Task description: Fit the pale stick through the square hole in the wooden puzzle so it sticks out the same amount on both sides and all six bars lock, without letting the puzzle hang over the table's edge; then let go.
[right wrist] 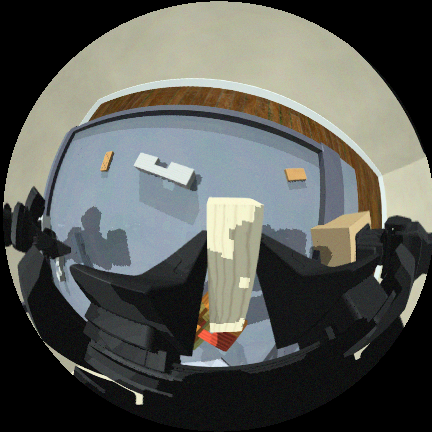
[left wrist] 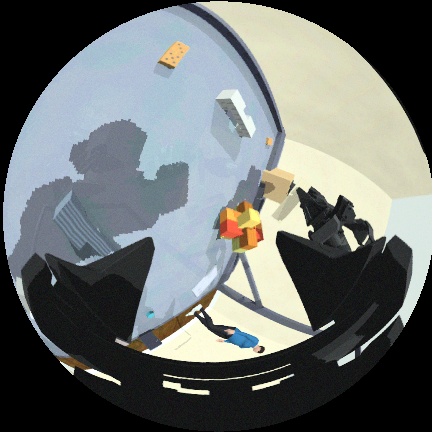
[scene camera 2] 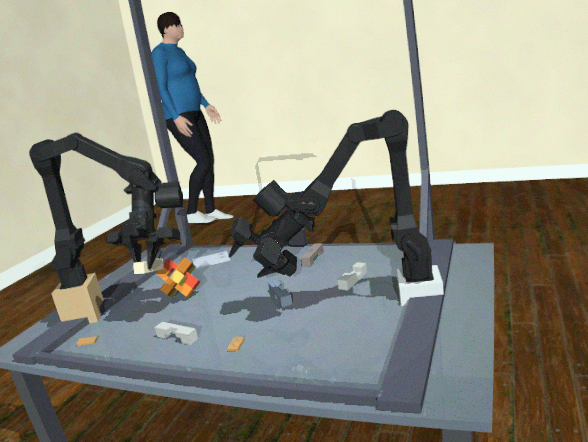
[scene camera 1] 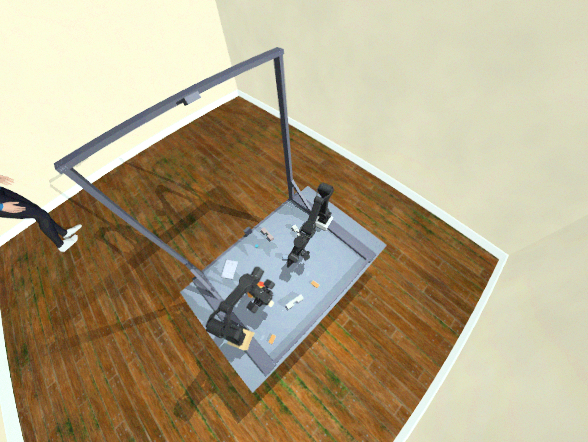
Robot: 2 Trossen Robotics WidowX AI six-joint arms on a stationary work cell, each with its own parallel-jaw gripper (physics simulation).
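Frame: origin at the left arm's base, x ahead, y left, z up, level; centimetres.
Seen in the pictures: left gripper, fingertip midpoint: (right wrist: 63, 247) (left wrist: 214, 241) (scene camera 2: 243, 266) (scene camera 1: 288, 264); right gripper, fingertip midpoint: (right wrist: 229, 236) (left wrist: 297, 187) (scene camera 2: 143, 269); left arm's base at its link origin: (right wrist: 39, 228) (scene camera 2: 418, 275) (scene camera 1: 323, 219); right arm's base at its link origin: (right wrist: 362, 245) (left wrist: 289, 188) (scene camera 2: 74, 283) (scene camera 1: 238, 337).
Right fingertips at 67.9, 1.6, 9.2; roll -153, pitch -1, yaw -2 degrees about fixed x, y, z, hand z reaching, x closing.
Note:
Offsets run from my right fingertips to a thing's top centre, as dx, dy, dz.
The wooden puzzle (scene camera 1: 260, 284) (scene camera 2: 178, 276) (left wrist: 240, 227) (right wrist: 220, 340), a cluster of crossed orange, red and yellow bars, shows at the left part of the table in scene camera 2. My right gripper (scene camera 2: 145, 265) (right wrist: 229, 236) is shut on the pale stick {-0.1, -3.1, +2.7} (scene camera 1: 271, 303) (scene camera 2: 141, 268) (right wrist: 232, 260). The stick is apart from the puzzle, to its left in scene camera 2. The square hole cannot be made out. My left gripper (scene camera 2: 246, 265) (left wrist: 214, 241) is open and empty, tilted above the table to the right of the puzzle in scene camera 2.
A white notched bar {-9.5, +10.6, -11.4} (scene camera 2: 176, 332) (right wrist: 165, 170) lies in front of the puzzle. A blue-grey notched piece {-32.4, -6.7, -11.4} (scene camera 2: 280, 295) (left wrist: 82, 225) lies below my left gripper. Two orange blocks {+15.4, +10.7, -13.4} (scene camera 2: 87, 341) {-25.6, +15.6, -13.4} (scene camera 2: 235, 344) lie nearer the front edge. A person (scene camera 2: 177, 80) stands behind the table.

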